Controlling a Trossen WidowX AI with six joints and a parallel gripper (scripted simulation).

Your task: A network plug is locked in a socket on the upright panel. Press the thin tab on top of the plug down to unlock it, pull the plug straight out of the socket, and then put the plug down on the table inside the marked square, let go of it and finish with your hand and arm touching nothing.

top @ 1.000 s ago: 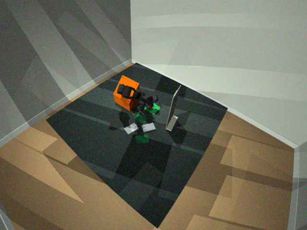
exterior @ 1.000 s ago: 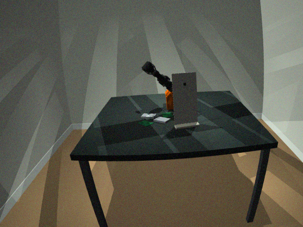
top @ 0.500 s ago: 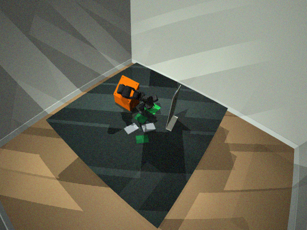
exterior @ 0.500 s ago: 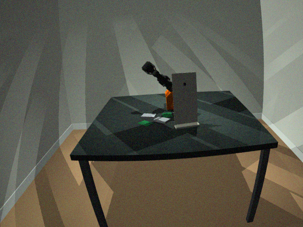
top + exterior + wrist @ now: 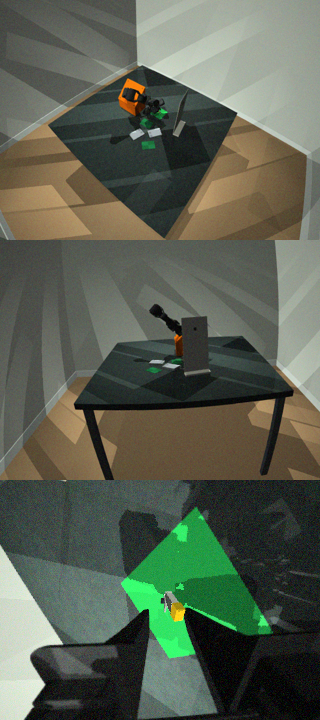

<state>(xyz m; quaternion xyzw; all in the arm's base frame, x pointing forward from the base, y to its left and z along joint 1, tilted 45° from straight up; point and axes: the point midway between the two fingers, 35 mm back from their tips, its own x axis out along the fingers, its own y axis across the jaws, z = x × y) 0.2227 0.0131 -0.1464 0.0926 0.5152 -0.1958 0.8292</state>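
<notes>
The network plug is 10 mm below my gripper tip. The rest, counted from my gripper tip: green marked square 20 mm below; then upright panel 230 mm ahead, 20 mm to the right, 150 mm above.
</notes>
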